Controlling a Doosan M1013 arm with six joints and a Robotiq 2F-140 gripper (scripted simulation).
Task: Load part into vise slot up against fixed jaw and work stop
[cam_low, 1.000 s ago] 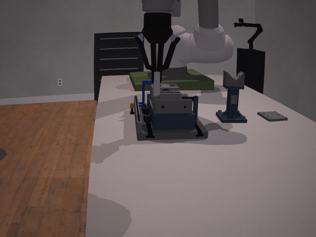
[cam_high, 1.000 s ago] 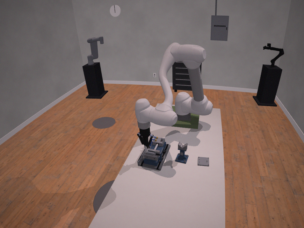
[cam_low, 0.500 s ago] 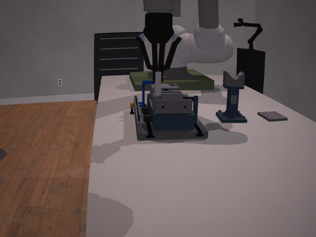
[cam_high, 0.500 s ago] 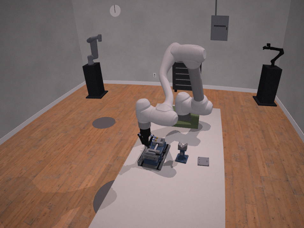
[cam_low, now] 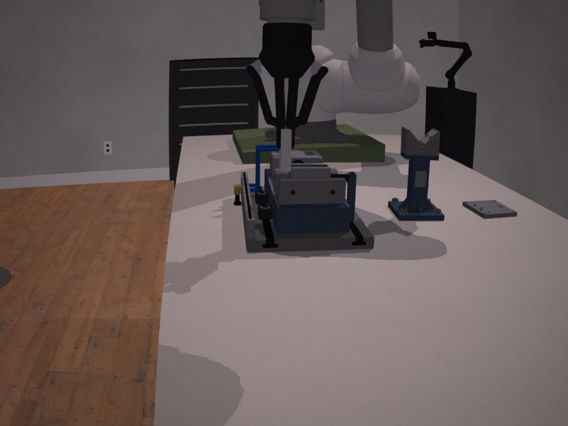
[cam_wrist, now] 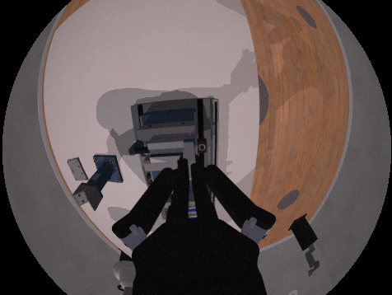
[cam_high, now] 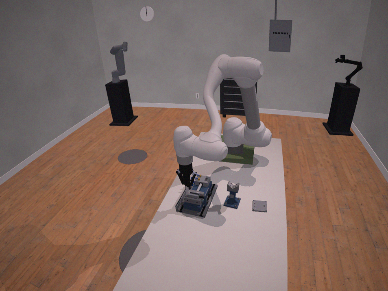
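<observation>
The grey part is 4 cm to the left of my hand, 4 cm below it and 1 cm ahead of it. Round my hand: vise 10 cm below, 7 cm behind, 5 cm to the left.
</observation>
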